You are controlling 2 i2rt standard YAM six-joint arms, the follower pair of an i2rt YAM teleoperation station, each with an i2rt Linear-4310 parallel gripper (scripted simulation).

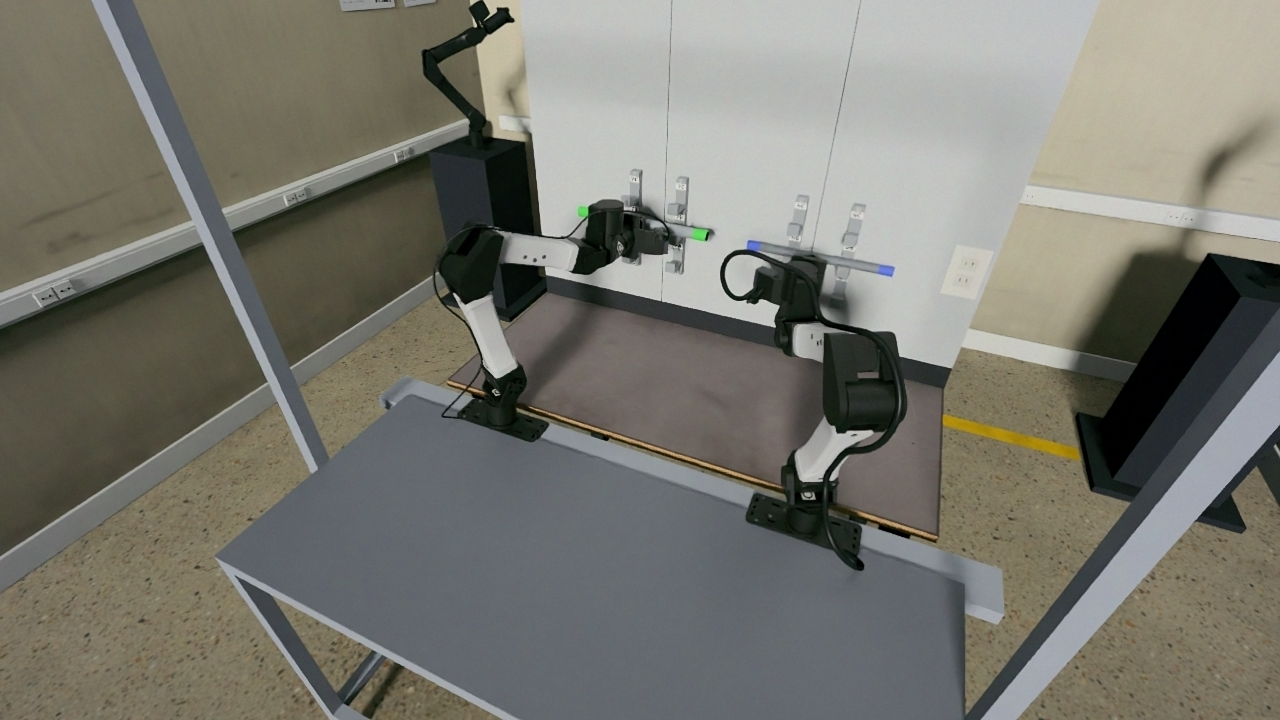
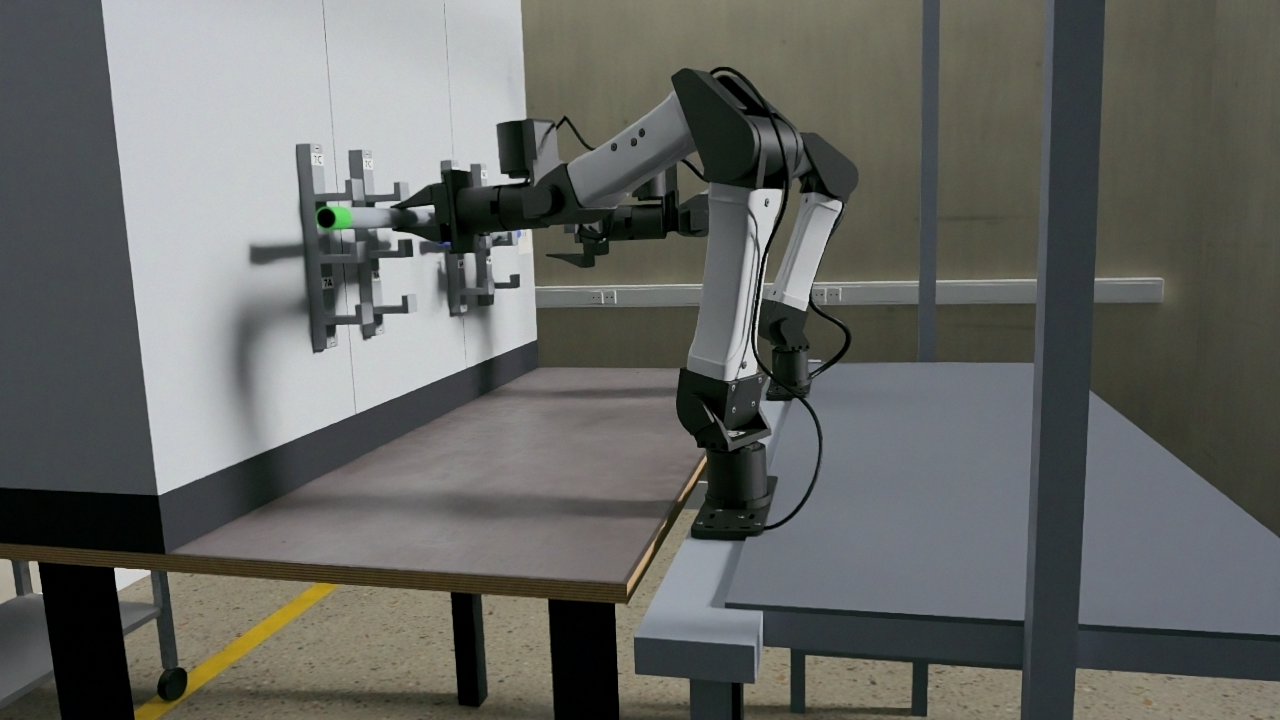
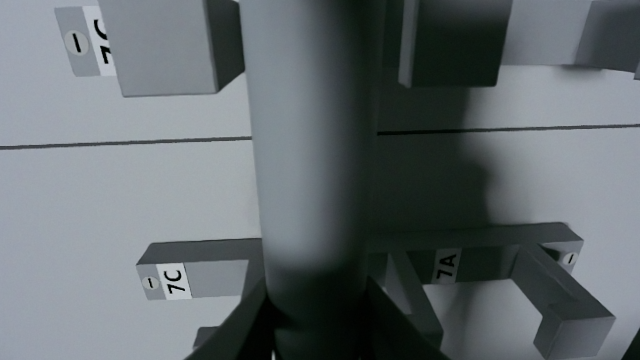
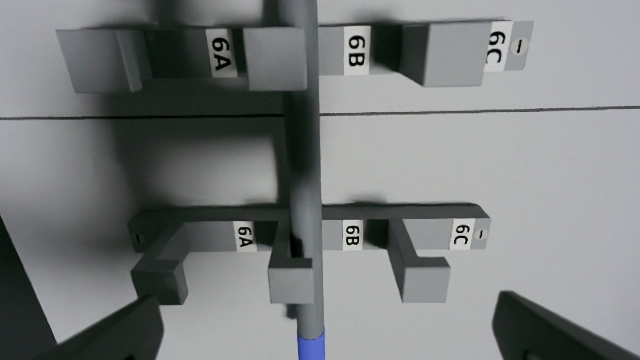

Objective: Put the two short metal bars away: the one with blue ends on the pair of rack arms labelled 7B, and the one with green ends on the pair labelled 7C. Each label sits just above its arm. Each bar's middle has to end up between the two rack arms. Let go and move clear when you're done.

Labels:
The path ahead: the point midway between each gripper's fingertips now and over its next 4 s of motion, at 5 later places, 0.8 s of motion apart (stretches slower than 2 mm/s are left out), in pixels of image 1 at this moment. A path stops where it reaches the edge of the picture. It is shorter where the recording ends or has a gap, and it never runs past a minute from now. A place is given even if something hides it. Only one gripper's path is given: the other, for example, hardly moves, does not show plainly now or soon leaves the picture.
My left gripper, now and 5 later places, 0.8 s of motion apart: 643,222; 644,212; 645,205; 645,197; 645,192; 648,198

